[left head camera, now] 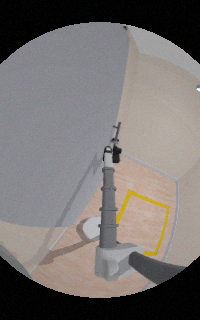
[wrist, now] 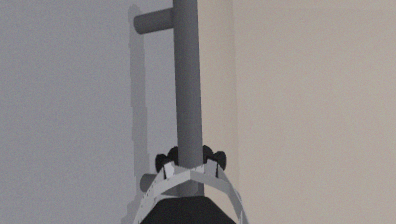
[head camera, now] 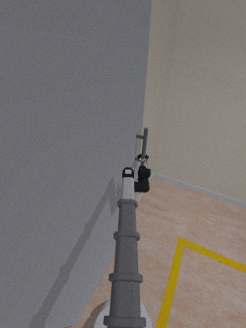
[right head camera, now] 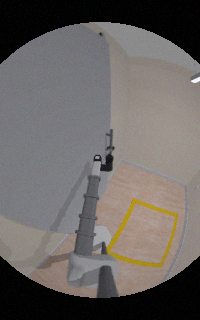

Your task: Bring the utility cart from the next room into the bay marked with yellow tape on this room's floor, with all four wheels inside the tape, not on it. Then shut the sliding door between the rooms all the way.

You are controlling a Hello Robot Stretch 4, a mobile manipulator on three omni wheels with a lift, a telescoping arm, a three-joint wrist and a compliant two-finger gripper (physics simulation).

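Where they show: gripper, fingertip midpoint: [left head camera: 114, 138] [wrist: 190, 157]; robot's base, link origin: [left head camera: 95, 227] [right head camera: 97, 236].
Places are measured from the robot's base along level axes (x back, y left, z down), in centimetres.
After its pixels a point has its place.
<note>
The grey sliding door [head camera: 65, 100] {x -43.3, y 16.0, z -146.4 cm} [left head camera: 60, 125] {x -34.4, y 20.4, z -139.7 cm} [right head camera: 55, 125] {x -43.3, y 16.0, z -141.7 cm} [wrist: 65, 100] {x -78.3, y -1.6, z -107.5 cm} fills the left of the views. Its dark grey upright bar handle [head camera: 145, 141] {x -82.8, y -11.1, z -114.4 cm} [left head camera: 118, 129] {x -82.8, y -11.3, z -114.9 cm} [right head camera: 111, 137] {x -82.8, y -11.4, z -114.3 cm} [wrist: 188, 80] {x -82.7, y -10.8, z -109.3 cm} stands off the door near its edge. My gripper [head camera: 143, 159] {x -88.2, y -11.1, z -100.6 cm} [left head camera: 115, 141] {x -88.2, y -11.1, z -100.6 cm} [right head camera: 110, 149] {x -88.2, y -11.1, z -100.6 cm} [wrist: 190, 157] {x -88.2, y -11.1, z -100.6 cm} is shut on the handle, one fingertip pressed to each side of the bar. The yellow tape bay [head camera: 172, 275] {x -36.1, y -45.9, z 2.6 cm} [left head camera: 149, 199] {x -47.0, y -108.8, z 2.4 cm} [right head camera: 156, 207] {x -47.2, y -110.5, z 2.2 cm} lies on the floor to the right of my arm. The utility cart does not show in these views.
A beige wall [head camera: 205, 100] {x -159.0, y -83.8, z -126.8 cm} [left head camera: 160, 110] {x -151.5, y -98.6, z -137.6 cm} [right head camera: 150, 115] {x -158.5, y -84.6, z -126.6 cm} [wrist: 315, 100] {x -159.9, y -81.8, z -108.3 cm} stands right of the door, with a pale baseboard [head camera: 200, 189] {x -142.1, y -114.2, z -3.7 cm} [left head camera: 150, 166] {x -131.9, y -135.0, z -3.2 cm} [right head camera: 155, 173] {x -132.6, y -133.2, z 0.4 cm} at its foot. My extended arm [head camera: 126, 250] {x -22.4, y -0.1, z -111.7 cm} [left head camera: 108, 200] {x -20.1, y 0.1, z -111.7 cm} [right head camera: 88, 210] {x -19.0, y -0.4, z -111.7 cm} reaches out over the floor beside the door.
</note>
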